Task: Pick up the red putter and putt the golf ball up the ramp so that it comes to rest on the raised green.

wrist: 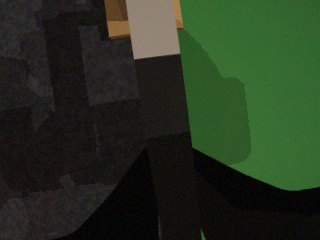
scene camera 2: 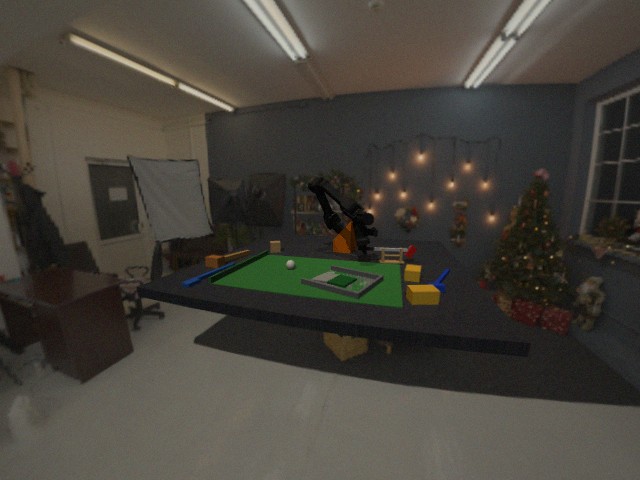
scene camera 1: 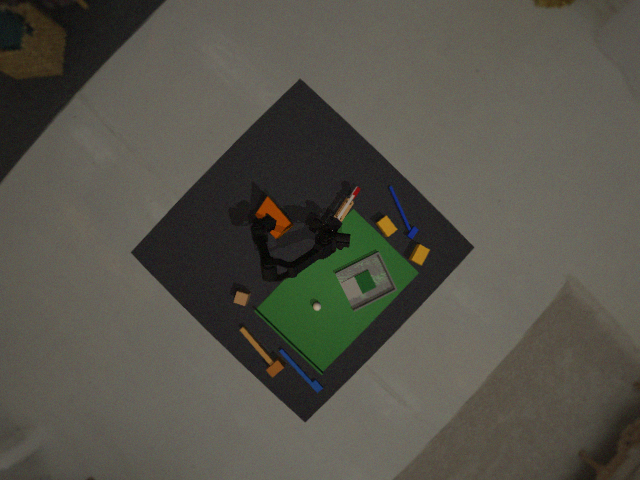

Scene:
same spot on green mat: [scene camera 2: 270, 274] = [scene camera 1: 322, 325]

